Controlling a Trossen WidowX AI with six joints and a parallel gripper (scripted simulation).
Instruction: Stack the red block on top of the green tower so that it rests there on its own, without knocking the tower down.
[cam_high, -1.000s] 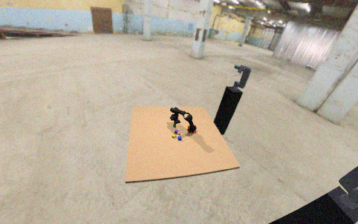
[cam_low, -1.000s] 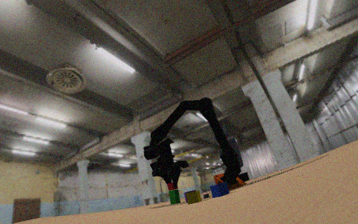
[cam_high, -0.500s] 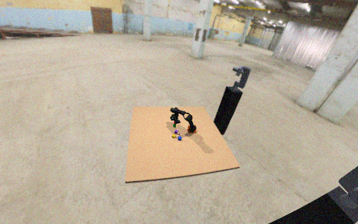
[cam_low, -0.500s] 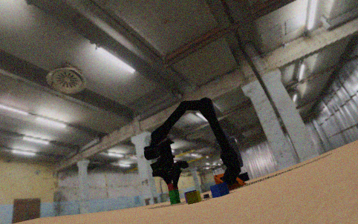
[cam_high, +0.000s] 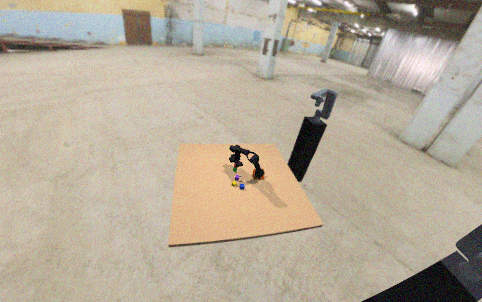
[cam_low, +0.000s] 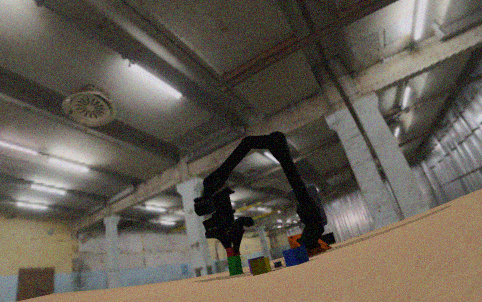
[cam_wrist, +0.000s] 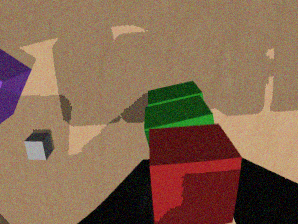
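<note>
The red block is 1 cm above my gripper tip. From my gripper tip the other things lie so: purple block: 13 cm to the left, 5 cm below, 1 cm ahead; then blue block: 25 cm to the left, 5 cm below, 2 cm behind.
</note>
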